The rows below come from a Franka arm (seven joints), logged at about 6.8 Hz.
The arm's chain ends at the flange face. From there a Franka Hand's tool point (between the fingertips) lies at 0.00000 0.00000 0.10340 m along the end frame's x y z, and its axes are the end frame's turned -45 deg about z.
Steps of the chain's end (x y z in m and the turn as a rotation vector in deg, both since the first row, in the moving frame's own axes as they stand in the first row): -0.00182 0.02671 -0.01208 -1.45 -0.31 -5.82; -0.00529 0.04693 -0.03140 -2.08 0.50 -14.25; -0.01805 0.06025 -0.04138 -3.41 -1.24 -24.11
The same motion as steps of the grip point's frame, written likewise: -0.02234 0.01917 -0.01211 -0.81 -1.24 -5.82; -0.03851 0.03295 -0.03147 -1.82 -1.12 -14.25; -0.06055 0.03376 -0.04158 -1.53 -3.29 -24.11
